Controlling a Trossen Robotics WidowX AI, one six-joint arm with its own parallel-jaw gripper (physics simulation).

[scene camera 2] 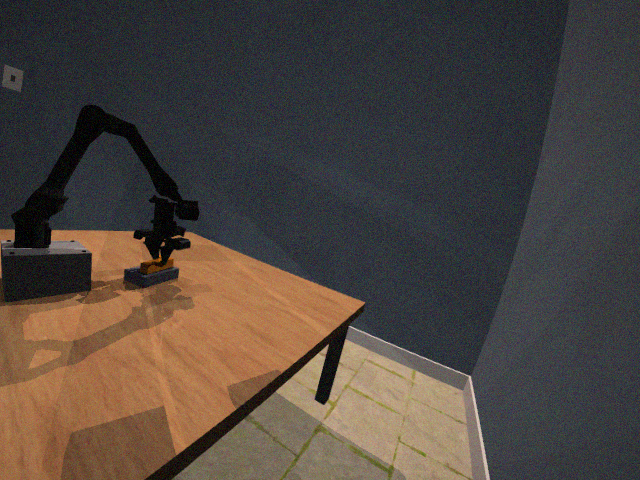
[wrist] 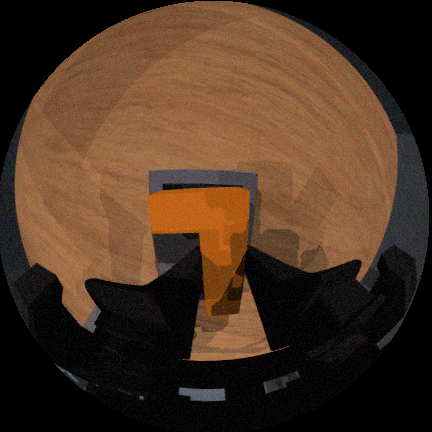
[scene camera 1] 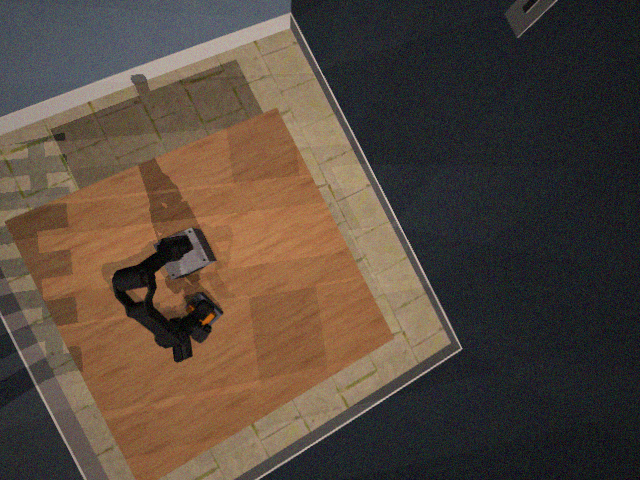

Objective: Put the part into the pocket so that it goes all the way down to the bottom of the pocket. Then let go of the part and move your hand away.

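What my gripper holds is an orange part, and the orange part touches nothing else. I can see my gripper in the wrist view as well as in scene camera 1.
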